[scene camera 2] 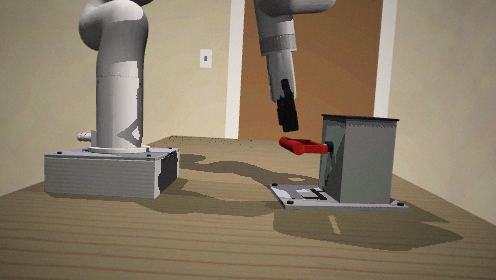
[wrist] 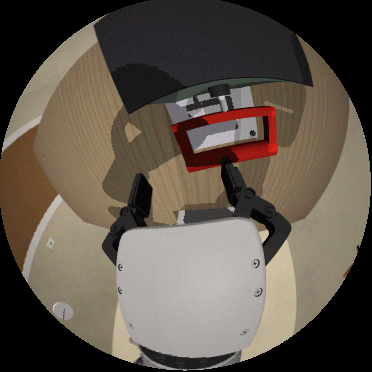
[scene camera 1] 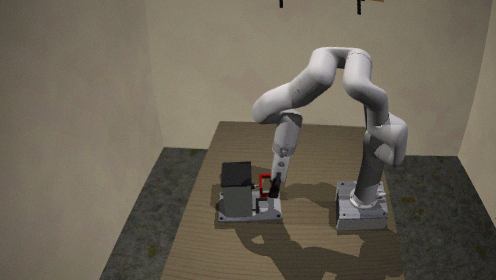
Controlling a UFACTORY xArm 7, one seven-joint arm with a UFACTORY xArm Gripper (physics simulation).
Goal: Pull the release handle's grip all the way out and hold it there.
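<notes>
The release handle is a red rectangular frame [scene camera 1: 261, 186] [scene camera 2: 315, 149] [wrist: 273, 130]. It stands out level from the grey housing [scene camera 1: 237, 201] [scene camera 2: 370, 165] with its black lid [wrist: 200, 45], on a short pale rod [wrist: 223, 103]. Its thick outer grip bar [scene camera 2: 298, 148] [wrist: 252, 150] is on the side away from the housing. My gripper [scene camera 1: 274, 194] [scene camera 2: 290, 130] [wrist: 182, 173] is open and empty, its fingertips just above the grip's height in scene camera 2. In the wrist view one fingertip overlaps the grip bar's near edge; the other is off to the left. Contact cannot be told.
The housing stands on a light metal base plate [scene camera 1: 240, 218] [scene camera 2: 345, 205] with dark bolts, on the wooden table [scene camera 1: 200, 250] [scene camera 2: 200, 240] [wrist: 75, 120]. The robot's base [scene camera 1: 362, 222] [scene camera 2: 100, 172] is on the handle's outer side. Arm shadows fall across the table.
</notes>
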